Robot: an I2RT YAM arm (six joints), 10 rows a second.
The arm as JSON. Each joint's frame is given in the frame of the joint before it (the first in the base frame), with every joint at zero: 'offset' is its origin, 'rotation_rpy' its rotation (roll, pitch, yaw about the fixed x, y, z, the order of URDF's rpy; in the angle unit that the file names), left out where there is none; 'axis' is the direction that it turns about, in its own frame. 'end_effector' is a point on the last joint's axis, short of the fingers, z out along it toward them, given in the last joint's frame.
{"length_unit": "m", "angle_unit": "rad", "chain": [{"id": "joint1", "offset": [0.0, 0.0, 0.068], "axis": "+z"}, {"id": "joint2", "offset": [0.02, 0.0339, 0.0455], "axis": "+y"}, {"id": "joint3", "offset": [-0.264, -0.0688, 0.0], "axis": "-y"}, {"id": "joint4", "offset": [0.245, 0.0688, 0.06], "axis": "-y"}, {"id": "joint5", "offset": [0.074, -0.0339, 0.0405], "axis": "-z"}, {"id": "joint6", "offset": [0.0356, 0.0, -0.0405], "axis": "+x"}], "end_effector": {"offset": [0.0, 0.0, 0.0], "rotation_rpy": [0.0, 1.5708, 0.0]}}
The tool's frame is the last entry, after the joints.
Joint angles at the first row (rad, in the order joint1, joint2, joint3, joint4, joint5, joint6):
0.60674 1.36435 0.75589 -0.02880 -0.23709 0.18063
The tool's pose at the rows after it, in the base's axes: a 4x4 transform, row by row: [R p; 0 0 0 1], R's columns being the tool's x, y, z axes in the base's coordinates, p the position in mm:
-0.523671, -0.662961, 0.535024, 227.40; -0.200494, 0.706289, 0.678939, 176.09; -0.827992, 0.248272, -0.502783, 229.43; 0, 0, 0, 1
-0.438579, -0.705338, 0.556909, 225.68; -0.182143, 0.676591, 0.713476, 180.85; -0.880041, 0.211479, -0.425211, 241.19; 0, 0, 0, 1
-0.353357, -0.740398, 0.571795, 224.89; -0.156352, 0.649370, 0.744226, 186.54; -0.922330, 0.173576, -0.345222, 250.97; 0, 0, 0, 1
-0.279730, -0.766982, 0.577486, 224.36; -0.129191, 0.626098, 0.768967, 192.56; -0.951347, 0.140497, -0.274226, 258.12; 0, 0, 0, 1
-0.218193, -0.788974, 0.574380, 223.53; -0.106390, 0.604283, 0.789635, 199.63; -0.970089, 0.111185, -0.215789, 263.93; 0, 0, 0, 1
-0.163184, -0.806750, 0.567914, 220.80; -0.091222, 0.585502, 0.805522, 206.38; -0.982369, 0.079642, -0.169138, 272.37; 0, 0, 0, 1
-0.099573, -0.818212, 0.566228, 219.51; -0.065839, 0.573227, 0.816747, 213.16; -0.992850, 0.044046, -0.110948, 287.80; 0, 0, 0, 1
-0.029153, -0.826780, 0.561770, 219.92; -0.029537, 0.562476, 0.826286, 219.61; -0.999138, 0.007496, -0.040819, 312.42; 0, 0, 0, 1
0.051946, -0.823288, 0.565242, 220.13; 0.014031, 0.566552, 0.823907, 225.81; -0.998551, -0.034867, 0.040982, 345.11; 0, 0, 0, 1
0.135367, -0.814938, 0.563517, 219.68; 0.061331, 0.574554, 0.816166, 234.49; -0.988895, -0.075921, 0.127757, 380.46; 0, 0, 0, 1
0.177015, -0.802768, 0.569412, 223.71; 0.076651, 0.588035, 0.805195, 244.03; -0.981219, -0.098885, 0.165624, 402.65; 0, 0, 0, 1
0.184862, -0.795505, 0.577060, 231.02; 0.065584, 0.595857, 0.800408, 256.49; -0.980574, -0.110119, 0.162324, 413.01; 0, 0, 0, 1
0.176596, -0.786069, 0.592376, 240.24; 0.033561, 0.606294, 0.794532, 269.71; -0.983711, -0.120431, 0.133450, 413.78; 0, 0, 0, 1
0.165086, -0.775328, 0.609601, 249.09; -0.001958, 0.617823, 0.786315, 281.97; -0.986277, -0.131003, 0.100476, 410.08; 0, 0, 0, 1
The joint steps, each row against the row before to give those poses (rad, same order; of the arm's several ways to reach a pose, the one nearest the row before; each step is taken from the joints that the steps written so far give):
0.02328 -0.03548 -0.00762 0.06599 0.00154 -0.02937
0.01677 -0.01791 0.00000 0.07288 -0.00040 -0.02862
0.01718 -0.00498 -0.00003 0.08469 0.00002 -0.02517
0.01715 0.00461 0.00003 0.08164 -0.00002 -0.01946
0.02022 0.01102 0.00493 0.06827 0.00115 -0.01678
0.02365 0.00155 0.01455 0.03622 0.00648 -0.02022
0.02061 -0.00001 0.03696 0.02368 0.01069 -0.02136
0.01487 -0.00002 0.06866 0.00342 0.00457 -0.02099
0.01603 0.00230 0.09653 -0.01070 0.02023 -0.02555
0.02326 0.01947 0.11712 -0.00952 0.02745 -0.02823
0.01411 0.04044 0.10338 -0.02479 0.02594 -0.02175
0.01146 0.05567 0.08923 -0.03737 0.02024 -0.01526
0.00839 0.05954 0.06911 -0.03933 0.02365 -0.01678
0.00686 0.05493 0.05223 -0.03087 0.02516 -0.01602

